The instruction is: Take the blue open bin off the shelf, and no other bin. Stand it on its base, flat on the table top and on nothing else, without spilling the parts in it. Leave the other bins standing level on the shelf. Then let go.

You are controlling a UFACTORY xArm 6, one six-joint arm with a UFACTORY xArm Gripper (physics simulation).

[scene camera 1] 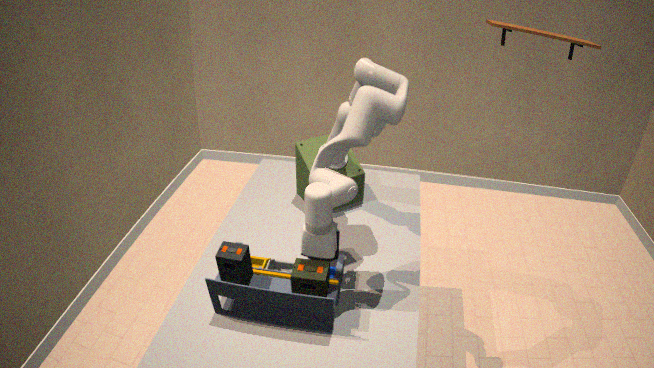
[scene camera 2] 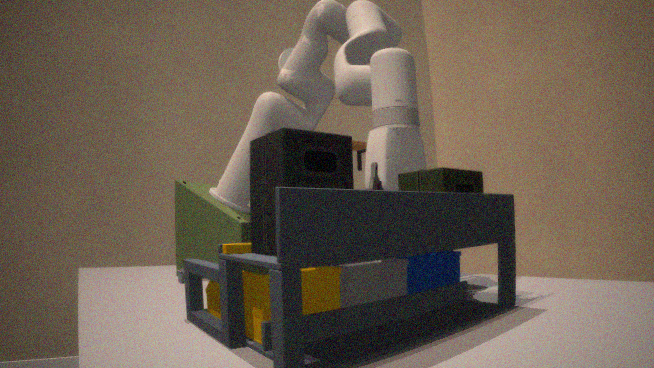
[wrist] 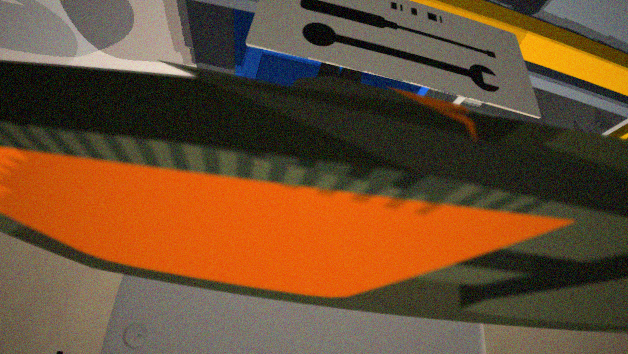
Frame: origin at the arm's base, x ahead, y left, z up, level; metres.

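Seen in the pictures: arm's base, origin of its link: point(scene camera 2: 229, 201).
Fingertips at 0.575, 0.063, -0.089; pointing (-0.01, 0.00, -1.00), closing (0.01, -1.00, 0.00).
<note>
Pixels of each thing's top centre, then the offset from my fingertips to it, as dx, dy, dz.
- blue open bin, centre of its top: point(scene camera 2: 398, 252) point(scene camera 1: 318, 274) -0.003, -0.001, -0.022
- grey bin, centre of its top: point(scene camera 2: 337, 259) point(scene camera 1: 281, 269) +0.001, -0.121, -0.022
- yellow bin, centre of its top: point(scene camera 2: 265, 265) point(scene camera 1: 248, 264) +0.005, -0.233, -0.022
- olive case, centre of its top: point(scene camera 2: 441, 171) point(scene camera 1: 310, 268) +0.094, -0.004, +0.096
- taller black case, centre of its top: point(scene camera 2: 299, 136) point(scene camera 1: 231, 249) +0.100, -0.235, +0.121
The blue open bin point(scene camera 1: 333, 272) point(scene camera 2: 434, 271) point(wrist: 282, 68) stands at one end of the shelf point(scene camera 1: 270, 306) point(scene camera 2: 390, 220), beside the grey bin point(scene camera 1: 281, 266) point(scene camera 2: 375, 281). A yellow bin point(scene camera 1: 259, 262) point(scene camera 2: 320, 291) stands at the other end. The bins look level. My gripper point(wrist: 340, 74) is shut and empty. In the wrist view its dark fingertips show in front of the blue bin; whether they touch it I cannot tell. In the first scene view the fingers are hidden behind the olive case; in the second they are mostly hidden behind the shelf. The parts in the blue bin are hidden.
An olive case point(scene camera 1: 310, 285) point(scene camera 2: 445, 181) with orange latches stands on the shelf top near the gripper and fills much of the wrist view. A taller black case point(scene camera 1: 234, 265) point(scene camera 2: 320, 182) stands at the other end. A pale panel point(wrist: 405, 55) bears tool silhouettes.
</note>
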